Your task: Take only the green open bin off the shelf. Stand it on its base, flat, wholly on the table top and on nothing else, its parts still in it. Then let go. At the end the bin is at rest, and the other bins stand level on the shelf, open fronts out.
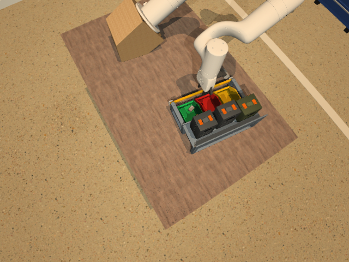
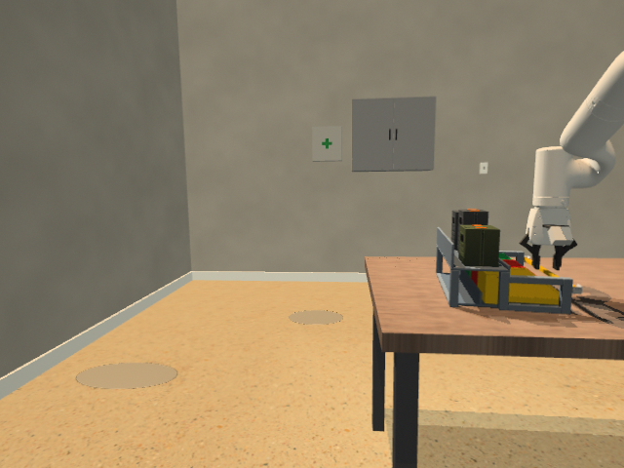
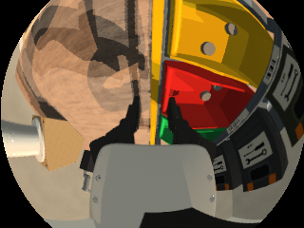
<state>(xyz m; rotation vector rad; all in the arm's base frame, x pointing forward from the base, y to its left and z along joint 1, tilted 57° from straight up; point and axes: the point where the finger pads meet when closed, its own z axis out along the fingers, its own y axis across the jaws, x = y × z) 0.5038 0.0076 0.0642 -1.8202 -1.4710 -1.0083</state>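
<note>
My hand is 3 cm above the yellow rod. The rest, counted from my hand: yellow bin (12 cm ahead, 10 cm to the left, 4 cm below); red bin (10 cm ahead, 4 cm below, 1 cm to the right); green open bin (12 cm to the right, 9 cm ahead, 4 cm below).
</note>
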